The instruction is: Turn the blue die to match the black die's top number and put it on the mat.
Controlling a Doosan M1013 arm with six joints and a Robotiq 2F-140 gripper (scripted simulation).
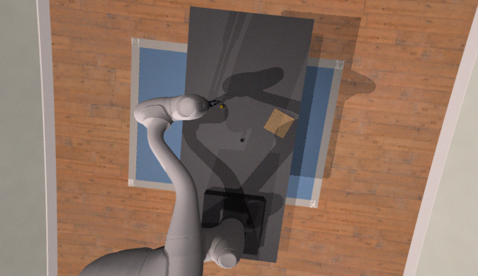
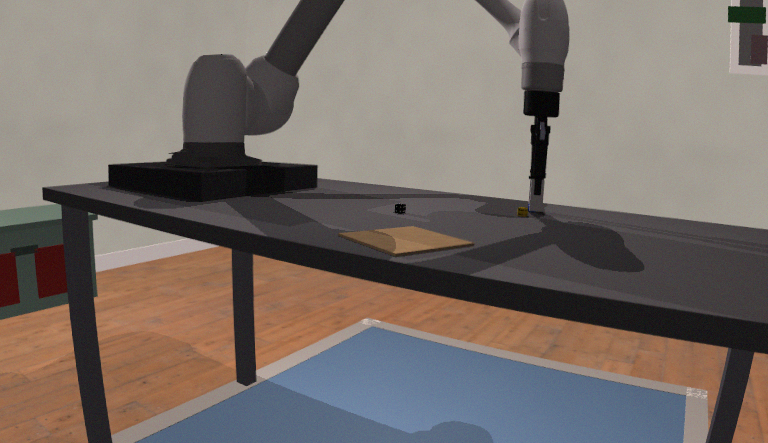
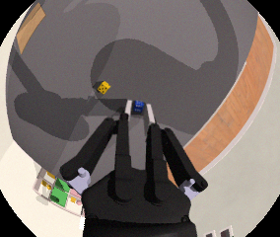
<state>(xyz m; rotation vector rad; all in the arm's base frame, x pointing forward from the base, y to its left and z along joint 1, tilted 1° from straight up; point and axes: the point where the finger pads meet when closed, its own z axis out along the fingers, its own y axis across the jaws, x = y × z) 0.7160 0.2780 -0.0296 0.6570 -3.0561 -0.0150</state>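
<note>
My hand is 10 mm past the blue die and 30 mm above it. Also, from my hand: yellow die: 80 mm to the right, 30 mm below; tan mat: 30 mm behind, 440 mm to the right, 30 mm below; black die: 180 mm behind, 240 mm to the right, 30 mm below.
</note>
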